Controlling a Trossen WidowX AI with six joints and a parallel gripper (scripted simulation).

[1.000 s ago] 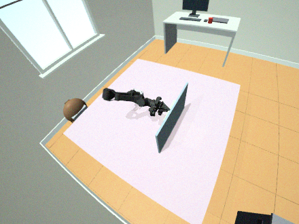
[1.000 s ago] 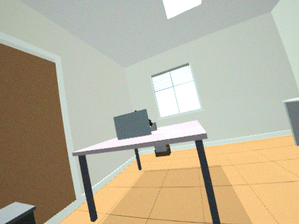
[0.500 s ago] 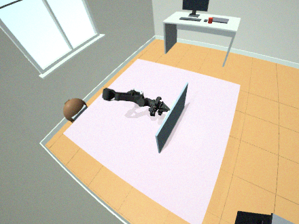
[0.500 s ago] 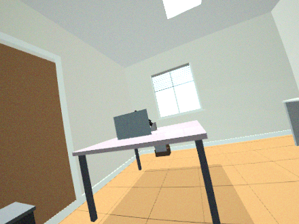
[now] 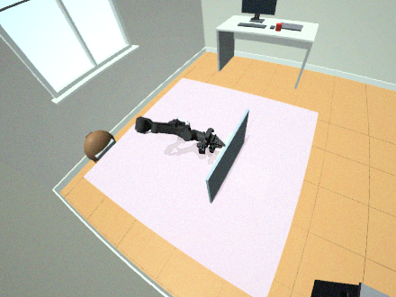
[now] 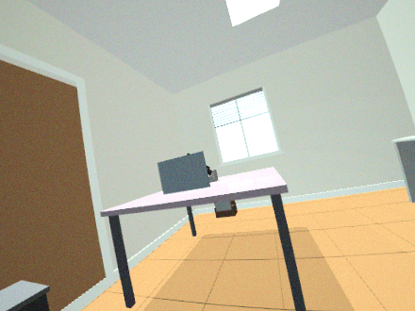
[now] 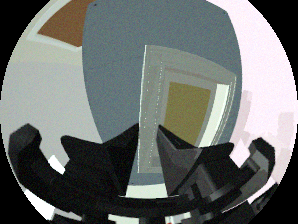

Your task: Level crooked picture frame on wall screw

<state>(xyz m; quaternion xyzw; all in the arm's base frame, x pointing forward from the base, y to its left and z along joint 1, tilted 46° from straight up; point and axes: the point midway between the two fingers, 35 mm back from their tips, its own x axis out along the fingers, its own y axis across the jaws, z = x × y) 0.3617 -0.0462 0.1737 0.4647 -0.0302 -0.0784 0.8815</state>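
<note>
The picture frame is 10 mm ahead of my gripper tip, 10 mm to the left of it and 50 mm below it. From my gripper tip the other things lie so: grey-blue wall panel 20 mm ahead, 10 mm to the right, 60 mm below.
</note>
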